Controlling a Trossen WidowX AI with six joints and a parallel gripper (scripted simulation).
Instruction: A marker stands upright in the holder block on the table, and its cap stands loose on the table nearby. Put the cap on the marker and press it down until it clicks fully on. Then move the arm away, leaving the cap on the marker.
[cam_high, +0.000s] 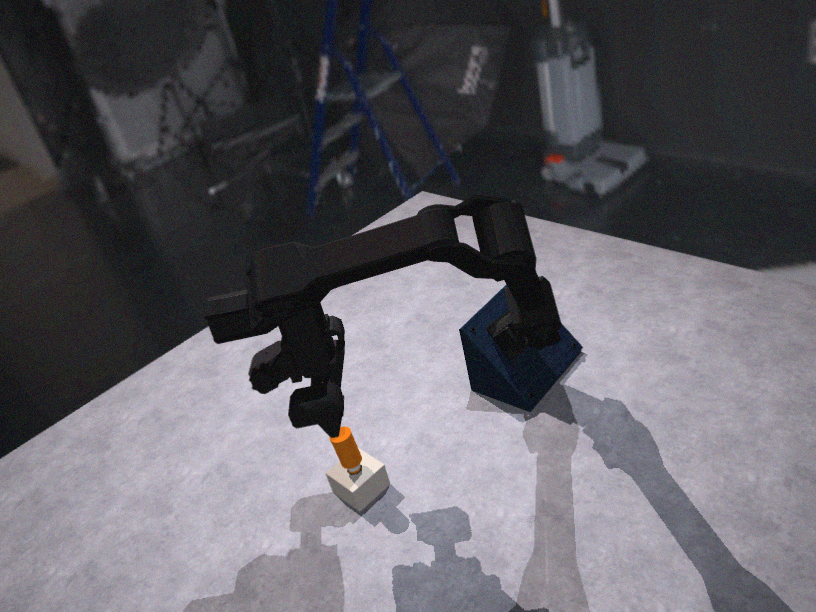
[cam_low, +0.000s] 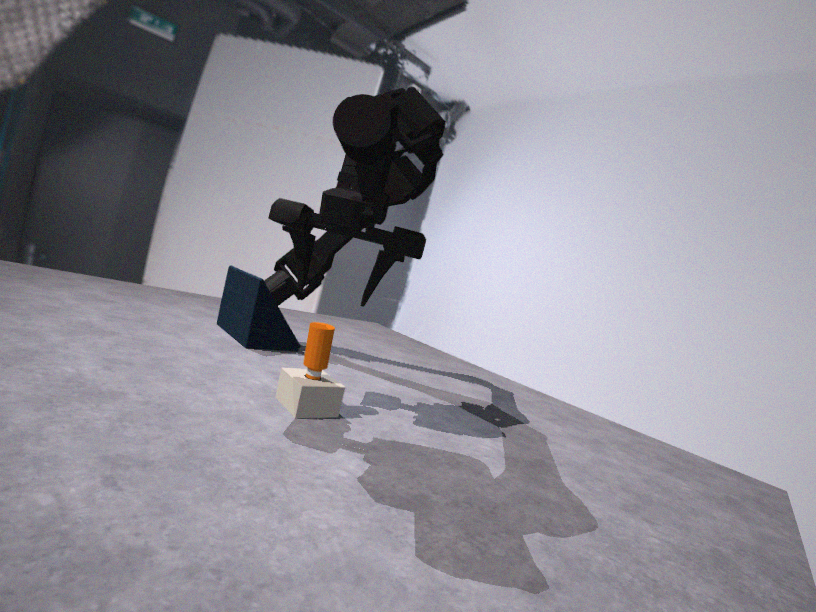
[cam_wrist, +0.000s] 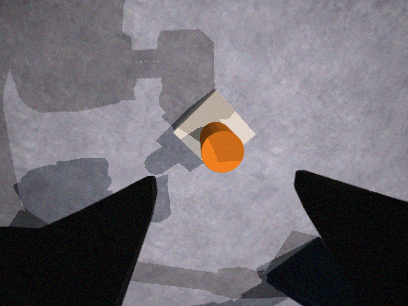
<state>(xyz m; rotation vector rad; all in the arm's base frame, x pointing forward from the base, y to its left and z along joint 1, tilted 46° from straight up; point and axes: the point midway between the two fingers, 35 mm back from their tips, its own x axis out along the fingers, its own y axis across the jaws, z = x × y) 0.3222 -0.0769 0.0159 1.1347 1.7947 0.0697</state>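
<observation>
The orange cap is 6 cm below my gripper tip. Round my gripper tip: cream holder block: 12 cm below.
</observation>
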